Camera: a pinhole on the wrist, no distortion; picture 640 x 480 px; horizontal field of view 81.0 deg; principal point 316.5 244.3 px. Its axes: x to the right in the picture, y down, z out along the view. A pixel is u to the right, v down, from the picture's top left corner.
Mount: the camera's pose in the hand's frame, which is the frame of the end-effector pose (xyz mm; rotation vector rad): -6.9 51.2 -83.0 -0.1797 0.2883 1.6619
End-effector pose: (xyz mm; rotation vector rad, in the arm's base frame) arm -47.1 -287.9 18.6 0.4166 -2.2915 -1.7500
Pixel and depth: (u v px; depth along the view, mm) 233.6 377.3 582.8
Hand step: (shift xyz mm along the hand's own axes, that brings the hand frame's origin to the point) -167.5 79.7 527.3
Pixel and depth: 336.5 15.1 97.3
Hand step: 56.6 90.1 3.5
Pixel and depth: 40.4 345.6 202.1
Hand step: -33.9 -36.5 157.0
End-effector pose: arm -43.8 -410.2 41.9 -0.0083 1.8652 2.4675
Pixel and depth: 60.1 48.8 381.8
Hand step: 240.0 -67.4 339.8
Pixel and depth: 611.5 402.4 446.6
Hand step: -210.3 499.0 258.6
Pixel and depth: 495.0 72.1 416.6
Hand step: 182.4 379.7 242.4
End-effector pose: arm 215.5 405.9 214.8 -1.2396 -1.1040 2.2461
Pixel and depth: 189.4 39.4 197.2
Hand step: 117.9 55.2 115.5
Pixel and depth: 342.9 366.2 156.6
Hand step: -50.6 102.8 67.6
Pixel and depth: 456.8 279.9 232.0
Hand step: -26.5 199.7 115.5
